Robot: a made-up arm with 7 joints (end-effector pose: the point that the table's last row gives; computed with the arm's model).
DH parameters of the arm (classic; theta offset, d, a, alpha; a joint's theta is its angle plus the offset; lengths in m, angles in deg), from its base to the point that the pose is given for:
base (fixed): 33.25 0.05 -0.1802 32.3
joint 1: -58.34 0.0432 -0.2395 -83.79
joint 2: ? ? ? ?
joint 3: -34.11 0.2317 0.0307 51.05
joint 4: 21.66 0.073 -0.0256 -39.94
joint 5: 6.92 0.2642 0.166 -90
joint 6: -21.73 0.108 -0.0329 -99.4
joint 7: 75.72 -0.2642 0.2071 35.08
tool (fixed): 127.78 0.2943 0 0
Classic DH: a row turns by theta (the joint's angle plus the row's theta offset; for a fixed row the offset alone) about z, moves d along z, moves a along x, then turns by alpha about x.
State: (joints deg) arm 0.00 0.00 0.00 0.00 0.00 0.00 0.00
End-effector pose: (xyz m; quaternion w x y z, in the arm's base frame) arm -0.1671 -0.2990 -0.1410 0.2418 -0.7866 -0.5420 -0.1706
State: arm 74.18 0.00 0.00 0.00 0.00 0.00 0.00
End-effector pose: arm 0.0734 -0.0880 -0.1128 0.2728 -0.2624 -0.8683 -0.3205
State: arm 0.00 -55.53 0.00 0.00 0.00 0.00 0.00
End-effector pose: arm -0.1537 -0.4598 0.1817 0.1958 0.7832 0.4718 0.3545
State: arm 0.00 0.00 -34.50 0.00 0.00 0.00 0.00
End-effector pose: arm -0.2344 -0.3426 -0.0302 0.3716 -0.7585 -0.5263 0.0979
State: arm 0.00 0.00 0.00 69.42 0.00 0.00 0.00
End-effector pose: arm -0.0245 -0.3773 0.2577 0.3158 0.6360 0.6477 0.2762
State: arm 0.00 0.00 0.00 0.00 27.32 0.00 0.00
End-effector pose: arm -0.0166 -0.2990 -0.1263 0.1070 -0.7240 -0.5838 -0.3515
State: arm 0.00 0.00 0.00 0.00 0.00 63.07 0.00
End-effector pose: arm -0.1671 -0.1026 -0.1591 0.6175 -0.5439 -0.3727 -0.4289
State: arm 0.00 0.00 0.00 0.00 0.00 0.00 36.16
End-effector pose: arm -0.2621 -0.2635 -0.0095 0.3249 -0.8699 -0.3659 0.0616
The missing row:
joint 2: 61.5 0.4442 0.1264 142.87
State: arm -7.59 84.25 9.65 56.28 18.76 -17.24 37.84
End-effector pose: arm -0.2978 -0.0644 -0.1133 0.3052 -0.8162 -0.4900 0.0235
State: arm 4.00 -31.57 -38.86 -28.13 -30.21 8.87 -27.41
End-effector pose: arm -0.4681 -0.2714 0.0538 0.4900 -0.7976 -0.3507 -0.0276
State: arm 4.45 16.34 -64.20 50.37 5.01 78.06 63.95
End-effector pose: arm 0.0686 -0.2814 0.1076 0.7083 -0.3383 -0.3473 0.5131
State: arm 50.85 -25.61 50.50 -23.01 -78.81 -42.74 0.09
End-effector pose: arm -0.0062 -0.2927 -0.1149 0.0847 -0.5428 -0.8348 -0.0356
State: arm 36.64 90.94 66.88 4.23 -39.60 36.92 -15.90
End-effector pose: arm -0.7909 0.0181 -0.2481 0.8703 -0.3959 -0.2704 -0.1133
